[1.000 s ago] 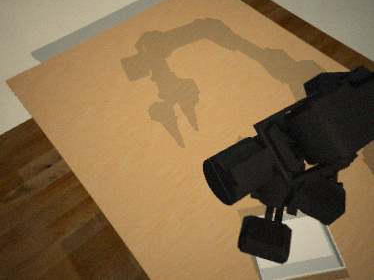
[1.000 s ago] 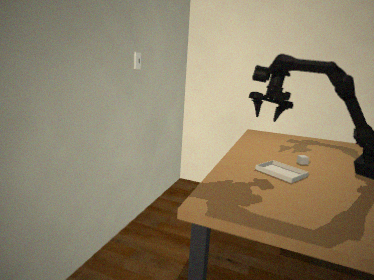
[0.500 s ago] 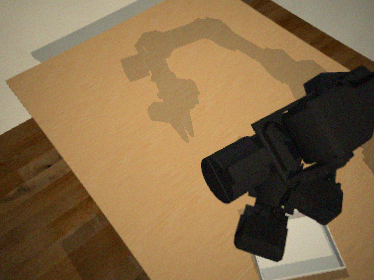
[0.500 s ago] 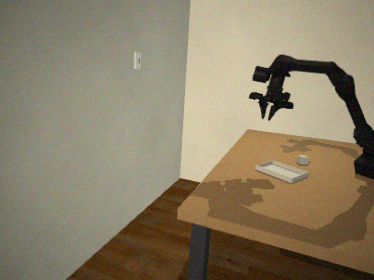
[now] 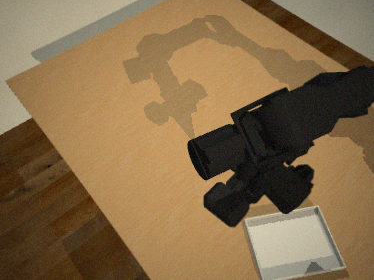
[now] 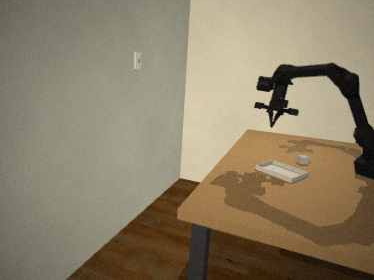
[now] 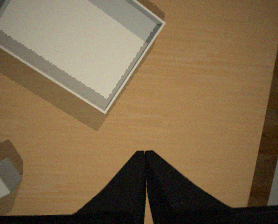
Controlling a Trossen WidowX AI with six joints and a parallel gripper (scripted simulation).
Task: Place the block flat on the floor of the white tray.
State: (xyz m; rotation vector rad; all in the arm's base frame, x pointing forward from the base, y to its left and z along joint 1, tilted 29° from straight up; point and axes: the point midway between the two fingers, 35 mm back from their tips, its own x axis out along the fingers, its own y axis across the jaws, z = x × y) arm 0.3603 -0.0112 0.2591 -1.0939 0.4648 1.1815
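The block is 190 mm below my hand, 150 mm behind it and 110 mm to the right of it. From my hand the other things lie so: white tray (200 mm below, 90 mm to the left, 70 mm behind).
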